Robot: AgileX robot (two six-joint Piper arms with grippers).
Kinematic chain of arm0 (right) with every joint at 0, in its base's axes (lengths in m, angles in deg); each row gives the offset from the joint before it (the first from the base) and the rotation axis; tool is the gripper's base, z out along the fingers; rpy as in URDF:
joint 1: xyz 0 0 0.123 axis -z
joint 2: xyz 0 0 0 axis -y
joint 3: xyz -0.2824 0 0.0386 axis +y
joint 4: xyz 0.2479 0 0.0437 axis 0.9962 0 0.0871
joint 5: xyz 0 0 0 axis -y
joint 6: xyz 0.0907 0 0.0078 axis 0.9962 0 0.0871
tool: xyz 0 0 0 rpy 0 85 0
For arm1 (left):
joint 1: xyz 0 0 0.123 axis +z
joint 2: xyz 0 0 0 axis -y
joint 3: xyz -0.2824 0 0.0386 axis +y
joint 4: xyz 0.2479 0 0.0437 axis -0.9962 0 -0.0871
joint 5: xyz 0 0 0 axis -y
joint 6: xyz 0.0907 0 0.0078 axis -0.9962 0 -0.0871
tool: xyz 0 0 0 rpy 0 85 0
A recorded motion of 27 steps. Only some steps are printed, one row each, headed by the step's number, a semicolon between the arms.
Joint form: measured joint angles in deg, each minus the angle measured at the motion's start. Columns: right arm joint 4, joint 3, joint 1, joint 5, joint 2, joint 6; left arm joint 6, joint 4, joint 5, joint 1, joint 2, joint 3.
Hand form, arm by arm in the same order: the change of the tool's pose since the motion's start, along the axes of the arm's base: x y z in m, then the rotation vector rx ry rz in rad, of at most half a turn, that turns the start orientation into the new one. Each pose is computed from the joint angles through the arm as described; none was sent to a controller.
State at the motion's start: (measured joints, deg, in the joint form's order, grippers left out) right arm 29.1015 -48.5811 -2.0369 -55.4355 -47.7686 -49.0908; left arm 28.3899 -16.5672 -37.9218 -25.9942 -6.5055 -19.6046
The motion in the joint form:
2: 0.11 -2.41 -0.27 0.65 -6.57 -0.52; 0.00 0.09 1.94 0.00 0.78 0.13
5: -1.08 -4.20 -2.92 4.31 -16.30 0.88; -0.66 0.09 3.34 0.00 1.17 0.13
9: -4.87 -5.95 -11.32 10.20 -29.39 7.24; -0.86 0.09 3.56 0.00 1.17 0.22
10: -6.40 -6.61 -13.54 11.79 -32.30 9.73; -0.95 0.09 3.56 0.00 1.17 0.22
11: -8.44 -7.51 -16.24 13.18 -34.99 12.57; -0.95 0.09 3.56 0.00 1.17 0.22
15: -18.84 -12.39 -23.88 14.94 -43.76 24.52; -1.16 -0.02 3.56 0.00 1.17 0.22
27: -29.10 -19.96 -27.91 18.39 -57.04 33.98; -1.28 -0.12 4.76 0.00 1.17 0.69
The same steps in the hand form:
2: 0.0268 0.0016 -0.0046 -0.0056 0.0589 0.0055; -0.0010 -0.0004 0.0026 -0.0178 -0.0401 -0.0096
5: 0.0665 0.0100 -0.0256 -0.0190 0.1501 0.0041; -0.0015 -0.0007 0.0050 -0.0184 -0.0712 -0.0194
9: 0.1078 0.0452 -0.0690 -0.0602 0.2872 0.0302; -0.0014 -0.0009 0.0048 -0.0158 -0.0742 -0.0214
10: 0.1156 0.0556 -0.0790 -0.0744 0.3104 0.0292; -0.0014 -0.0009 0.0048 -0.0143 -0.0746 -0.0219
11: 0.1215 0.0684 -0.0876 -0.0948 0.3267 0.0359; -0.0014 -0.0009 0.0048 -0.0143 -0.0746 -0.0219
15: 0.1398 0.1073 -0.1118 -0.1971 0.3676 0.0351; -0.0013 -0.0008 0.0048 -0.0093 -0.0764 -0.0223
27: 0.1770 0.1425 -0.1551 -0.3030 0.3684 0.0141; -0.0004 -0.0016 0.0040 -0.0094 -0.0892 -0.0280

